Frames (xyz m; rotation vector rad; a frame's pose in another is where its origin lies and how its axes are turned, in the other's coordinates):
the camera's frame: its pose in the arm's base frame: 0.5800 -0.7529 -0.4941 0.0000 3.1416 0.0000
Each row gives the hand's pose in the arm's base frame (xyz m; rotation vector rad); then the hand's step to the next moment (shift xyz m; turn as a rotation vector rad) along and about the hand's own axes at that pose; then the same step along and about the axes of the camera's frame.
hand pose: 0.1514 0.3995 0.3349 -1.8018 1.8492 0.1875
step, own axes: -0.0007 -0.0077 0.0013 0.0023 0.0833 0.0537
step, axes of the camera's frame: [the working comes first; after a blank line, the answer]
step, axes of the arm's base frame: 0.0077 0.0005 0.0013 -0.0646 0.0305 -0.0687

-0.0077 0.0005 -0.0013 0.0646 0.0305 0.0687
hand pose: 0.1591 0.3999 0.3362 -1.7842 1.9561 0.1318
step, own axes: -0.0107 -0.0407 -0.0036 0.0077 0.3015 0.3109
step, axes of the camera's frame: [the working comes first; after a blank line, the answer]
step, axes of the arm's base frame: 0.0383 0.0025 0.0177 -0.2006 0.1561 -0.3507

-0.0383 0.0025 -0.0177 0.2006 0.1561 0.3507
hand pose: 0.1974 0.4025 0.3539 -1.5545 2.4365 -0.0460
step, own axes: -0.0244 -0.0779 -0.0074 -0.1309 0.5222 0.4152
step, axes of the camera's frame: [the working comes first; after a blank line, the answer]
step, axes of the arm's base frame: 0.0773 -0.0124 0.0243 -0.3177 0.3865 -0.4603

-0.0773 -0.0124 -0.0243 0.3177 0.3865 0.4603
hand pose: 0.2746 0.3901 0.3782 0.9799 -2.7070 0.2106
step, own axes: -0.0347 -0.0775 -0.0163 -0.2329 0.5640 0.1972
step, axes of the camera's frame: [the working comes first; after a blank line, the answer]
step, axes of the arm's base frame: 0.0787 -0.0344 0.0095 -0.2281 0.5284 -0.2828

-0.0787 -0.0344 -0.0095 0.2281 0.5284 0.2828
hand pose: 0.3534 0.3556 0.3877 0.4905 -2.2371 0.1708
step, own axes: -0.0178 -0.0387 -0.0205 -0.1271 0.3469 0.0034
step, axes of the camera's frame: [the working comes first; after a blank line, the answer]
step, axes of the arm's base frame: 0.0404 -0.0245 -0.0015 -0.0670 0.3534 -0.0846

-0.0404 -0.0245 0.0015 0.0670 0.3534 0.0846
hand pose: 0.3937 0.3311 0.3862 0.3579 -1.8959 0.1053
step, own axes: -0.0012 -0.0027 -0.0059 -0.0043 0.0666 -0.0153
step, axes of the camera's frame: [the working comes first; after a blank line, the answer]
step, axes of the arm's base frame: 0.0065 -0.0009 0.0007 -0.0046 0.0678 0.0081

-0.0065 -0.0009 -0.0007 0.0046 0.0678 -0.0081
